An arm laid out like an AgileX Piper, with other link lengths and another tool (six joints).
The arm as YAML. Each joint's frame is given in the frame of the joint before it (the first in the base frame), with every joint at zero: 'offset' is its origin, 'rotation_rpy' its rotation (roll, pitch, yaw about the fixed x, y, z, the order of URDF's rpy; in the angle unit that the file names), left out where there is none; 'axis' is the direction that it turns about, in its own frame. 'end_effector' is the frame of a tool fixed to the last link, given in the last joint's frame.
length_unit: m
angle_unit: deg
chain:
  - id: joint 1
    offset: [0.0, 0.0, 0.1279]
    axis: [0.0, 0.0, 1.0]
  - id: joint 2
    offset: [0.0, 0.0, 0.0]
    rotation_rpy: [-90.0, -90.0, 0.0]
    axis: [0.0, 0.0, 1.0]
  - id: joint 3
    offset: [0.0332, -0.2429, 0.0]
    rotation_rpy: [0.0, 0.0, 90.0]
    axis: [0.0, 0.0, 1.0]
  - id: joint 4
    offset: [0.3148, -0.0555, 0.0]
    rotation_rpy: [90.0, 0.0, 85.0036]
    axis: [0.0, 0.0, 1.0]
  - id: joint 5
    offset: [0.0, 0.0, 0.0]
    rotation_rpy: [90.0, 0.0, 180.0]
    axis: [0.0, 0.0, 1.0]
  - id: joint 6
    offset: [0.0, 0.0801, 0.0]
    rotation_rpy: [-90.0, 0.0, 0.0]
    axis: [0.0, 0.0, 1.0]
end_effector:
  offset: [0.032, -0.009, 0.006]
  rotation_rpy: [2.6, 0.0, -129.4]
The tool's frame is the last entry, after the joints.
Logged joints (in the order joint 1, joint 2, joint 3, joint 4, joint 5, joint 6), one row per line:
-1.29 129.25 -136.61 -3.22 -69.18 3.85
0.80 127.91 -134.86 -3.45 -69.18 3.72
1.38 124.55 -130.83 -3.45 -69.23 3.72
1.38 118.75 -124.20 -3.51 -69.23 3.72
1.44 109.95 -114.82 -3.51 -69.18 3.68
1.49 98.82 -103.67 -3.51 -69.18 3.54
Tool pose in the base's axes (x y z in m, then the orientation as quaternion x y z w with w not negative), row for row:
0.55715 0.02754 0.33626 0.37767 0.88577 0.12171 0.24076
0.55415 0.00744 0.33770 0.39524 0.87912 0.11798 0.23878
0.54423 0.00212 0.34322 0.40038 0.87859 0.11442 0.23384
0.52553 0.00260 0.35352 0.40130 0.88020 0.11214 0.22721
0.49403 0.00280 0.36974 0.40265 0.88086 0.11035 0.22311
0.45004 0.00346 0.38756 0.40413 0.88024 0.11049 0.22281
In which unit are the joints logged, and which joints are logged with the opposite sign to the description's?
The joints are logged in degrees. Opposite sign: joint 1, joint 4, joint 5, joint 6.
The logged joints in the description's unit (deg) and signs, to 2 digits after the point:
1.29 129.25 -136.61 3.22 69.18 -3.85
-0.80 127.91 -134.86 3.45 69.18 -3.72
-1.38 124.55 -130.83 3.45 69.23 -3.72
-1.38 118.75 -124.20 3.51 69.23 -3.72
-1.44 109.95 -114.82 3.51 69.18 -3.68
-1.49 98.82 -103.67 3.51 69.18 -3.54

